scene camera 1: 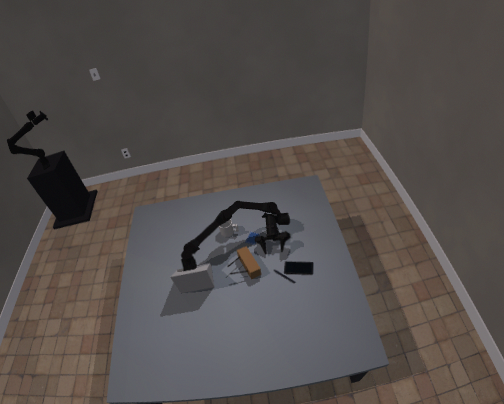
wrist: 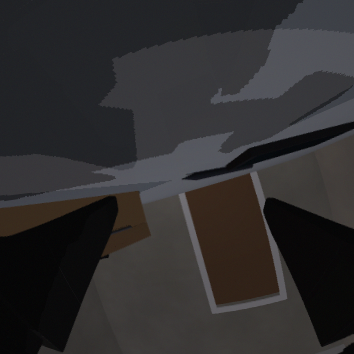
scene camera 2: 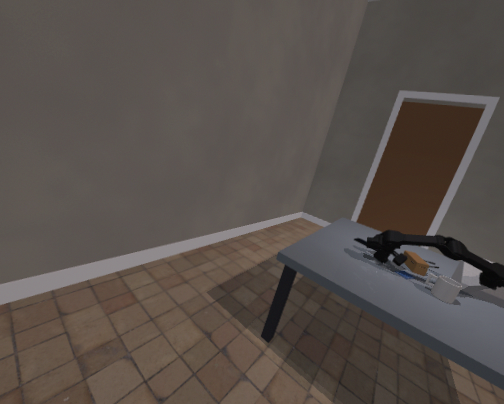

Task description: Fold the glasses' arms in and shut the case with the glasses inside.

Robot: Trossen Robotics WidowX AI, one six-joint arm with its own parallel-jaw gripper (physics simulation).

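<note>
My gripper in the pictures. Brown glasses case too.
</note>
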